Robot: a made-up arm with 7 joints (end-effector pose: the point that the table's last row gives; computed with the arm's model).
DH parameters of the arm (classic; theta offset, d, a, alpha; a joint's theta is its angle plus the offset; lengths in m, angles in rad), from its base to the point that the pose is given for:
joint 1: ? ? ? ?
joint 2: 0 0 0 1.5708
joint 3: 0 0.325 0.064 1.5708
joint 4: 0 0 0.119 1.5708
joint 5: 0 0.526 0 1.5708
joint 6: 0 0 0.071 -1.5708
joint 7: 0 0.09 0 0
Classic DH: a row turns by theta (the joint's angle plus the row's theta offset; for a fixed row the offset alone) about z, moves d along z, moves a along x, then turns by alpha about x.
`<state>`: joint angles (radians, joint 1 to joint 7).
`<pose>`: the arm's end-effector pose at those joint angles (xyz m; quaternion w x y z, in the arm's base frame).
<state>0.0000 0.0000 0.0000 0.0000 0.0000 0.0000 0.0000</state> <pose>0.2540 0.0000 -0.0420 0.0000 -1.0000 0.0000 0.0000</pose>
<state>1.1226 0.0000 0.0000 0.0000 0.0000 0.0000 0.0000</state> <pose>0.1101 0.2289 -0.0420 0.0000 -0.8466 -0.5323 0.0000</pose>
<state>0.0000 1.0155 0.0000 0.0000 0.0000 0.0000 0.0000</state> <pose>-0.1134 0.0000 -0.1202 0.0000 -0.8738 0.0000 0.4862</pose>
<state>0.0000 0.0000 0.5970 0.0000 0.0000 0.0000 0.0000</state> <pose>0.2101 0.1428 -0.0420 0.0000 -0.9558 -0.2941 0.0000</pose>
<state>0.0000 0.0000 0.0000 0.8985 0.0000 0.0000 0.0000</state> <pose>0.6643 0.0000 0.3390 0.0000 -0.9008 0.0000 -0.4343</pose>
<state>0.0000 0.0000 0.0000 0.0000 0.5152 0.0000 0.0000</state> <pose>0.2448 -0.0350 -0.0420 0.0000 -0.9670 0.2548 0.0000</pose>
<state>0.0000 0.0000 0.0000 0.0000 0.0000 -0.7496 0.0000</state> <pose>0.2963 0.0000 0.0305 0.0000 -0.9306 0.0000 -0.3661</pose>
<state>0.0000 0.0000 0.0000 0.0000 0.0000 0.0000 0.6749</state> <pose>0.2540 0.0000 -0.0420 0.0000 -0.9436 0.3311 0.0000</pose>
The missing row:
joint 1: 0 0.249 0 -1.5708
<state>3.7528 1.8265 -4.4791 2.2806 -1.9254 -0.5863 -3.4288</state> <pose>-0.4073 -0.7759 0.2526 0.4793 0.3020 0.3608 -0.7409</pose>
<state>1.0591 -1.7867 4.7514 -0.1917 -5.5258 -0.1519 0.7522</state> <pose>0.2614 0.2049 0.2624 0.6508 -0.3931 0.5400 0.3611</pose>
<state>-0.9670 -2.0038 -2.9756 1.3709 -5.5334 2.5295 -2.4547</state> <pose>-0.1453 -0.0808 -0.3478 0.4551 -0.1315 -0.0674 0.8781</pose>
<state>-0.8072 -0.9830 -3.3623 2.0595 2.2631 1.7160 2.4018</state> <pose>-0.6042 0.6794 0.2559 0.6579 0.4666 -0.2090 -0.5530</pose>
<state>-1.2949 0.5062 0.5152 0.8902 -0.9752 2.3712 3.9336</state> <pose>0.2763 -0.3795 0.0580 0.7203 -0.2908 -0.5001 0.3829</pose>
